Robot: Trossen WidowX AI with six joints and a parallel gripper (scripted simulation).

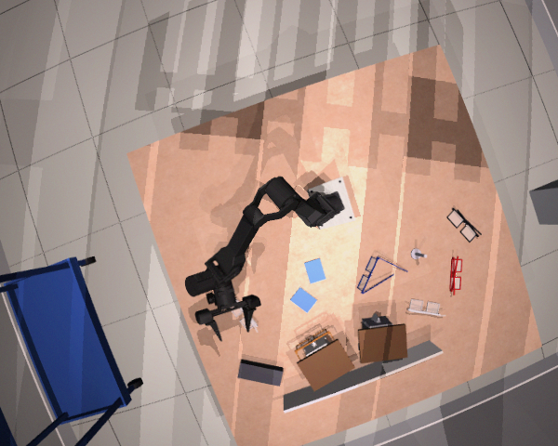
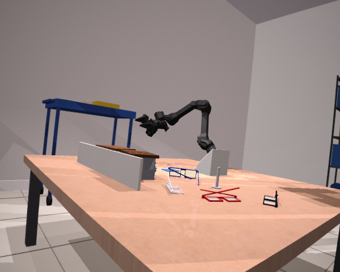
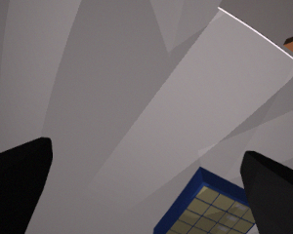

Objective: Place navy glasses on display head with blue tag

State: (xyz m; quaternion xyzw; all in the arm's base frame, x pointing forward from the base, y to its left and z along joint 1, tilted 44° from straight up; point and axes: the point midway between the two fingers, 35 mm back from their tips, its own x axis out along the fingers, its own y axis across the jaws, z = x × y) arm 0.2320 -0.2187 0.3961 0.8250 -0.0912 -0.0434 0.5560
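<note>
Right now my gripper tip is 4 cm short of the grey peg stand, 68 cm to the right of it and 23 cm above it. Also, from my gripper tip: dark case 23 cm ahead, 3 cm to the right, 24 cm below.
</note>
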